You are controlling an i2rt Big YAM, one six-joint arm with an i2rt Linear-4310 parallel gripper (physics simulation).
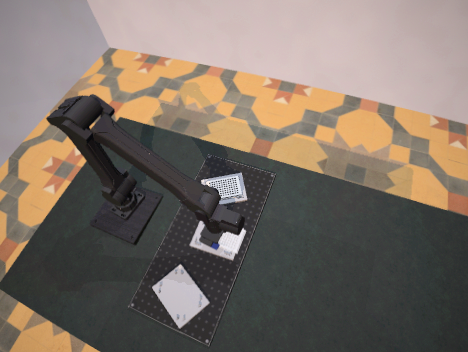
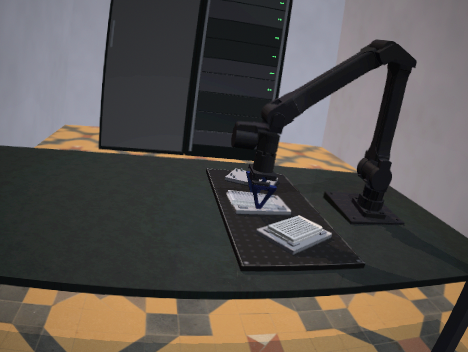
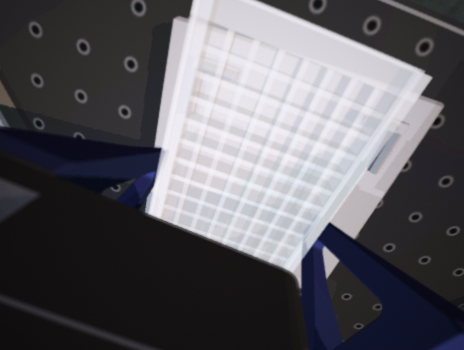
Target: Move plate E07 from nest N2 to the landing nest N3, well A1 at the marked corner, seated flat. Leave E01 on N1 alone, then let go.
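Plate E07 (image 1: 233, 241) (image 2: 241, 198) (image 3: 270, 135), a pale plate with a grid of wells, is between the blue fingers of my gripper (image 1: 215, 246) (image 2: 259, 201) (image 3: 240, 193), which is shut on it. The plate is over the middle nest N2 (image 1: 198, 244) (image 2: 250, 212) (image 3: 357, 200); any gap beneath it is hard to tell. The landing nest N3 (image 1: 180, 297) (image 2: 235, 176) is a bare pale block with small corner posts, standing turned on the board. Plate E01 (image 1: 227, 187) (image 2: 296, 227) sits on nest N1 (image 1: 243, 194) (image 2: 316, 240). Labels and well A1 are not readable.
All three nests stand on a dark perforated board (image 1: 260, 185) (image 2: 255, 252) (image 3: 100, 117) on a dark green table (image 1: 325, 260) (image 2: 125, 220). The arm's base (image 1: 117, 222) (image 2: 390, 217) is beside the board. A dark rack cabinet (image 2: 150, 75) stands behind the table.
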